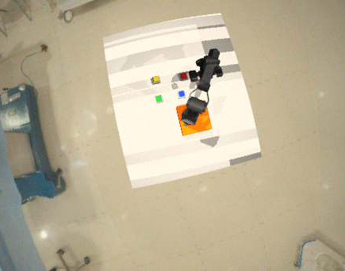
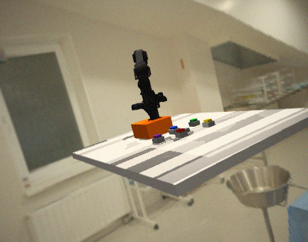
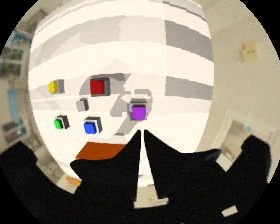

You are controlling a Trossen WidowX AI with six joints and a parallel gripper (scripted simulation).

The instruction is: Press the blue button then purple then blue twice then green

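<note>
My gripper tip is now 9 cm above the purple button. Round my gripper tip: small grey block (17 cm to the left, 11 cm below, 1 cm ahead); then blue button (14 cm to the left, 9 cm below, 5 cm behind); then red button (11 cm to the left, 9 cm below, 6 cm ahead).
</note>
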